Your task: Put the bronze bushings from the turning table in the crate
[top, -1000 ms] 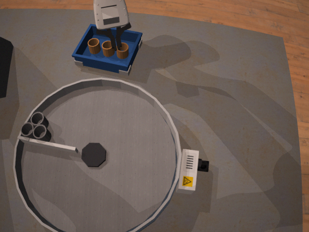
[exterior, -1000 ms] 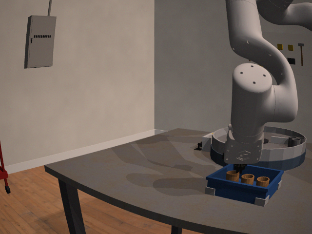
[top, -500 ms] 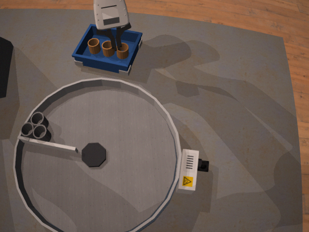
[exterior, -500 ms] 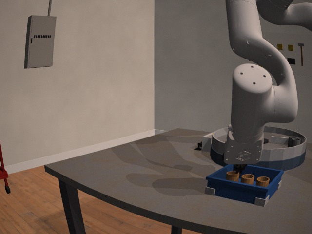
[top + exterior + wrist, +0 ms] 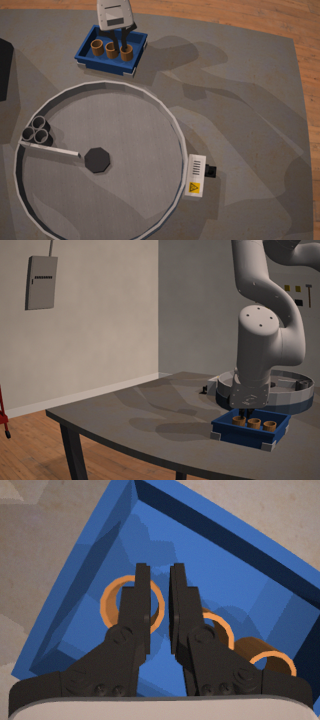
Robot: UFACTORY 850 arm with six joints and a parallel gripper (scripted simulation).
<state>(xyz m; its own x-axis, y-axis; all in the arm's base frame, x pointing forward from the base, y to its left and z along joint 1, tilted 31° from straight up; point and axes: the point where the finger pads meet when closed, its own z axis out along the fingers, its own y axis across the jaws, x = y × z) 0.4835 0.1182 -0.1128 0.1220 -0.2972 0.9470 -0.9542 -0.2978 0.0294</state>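
The blue crate is 40 mm below my hand, 30 mm behind it and 20 mm to the left of it. Also, from my hand: turning table 350 mm to the right, 20 mm behind, 10 mm below.
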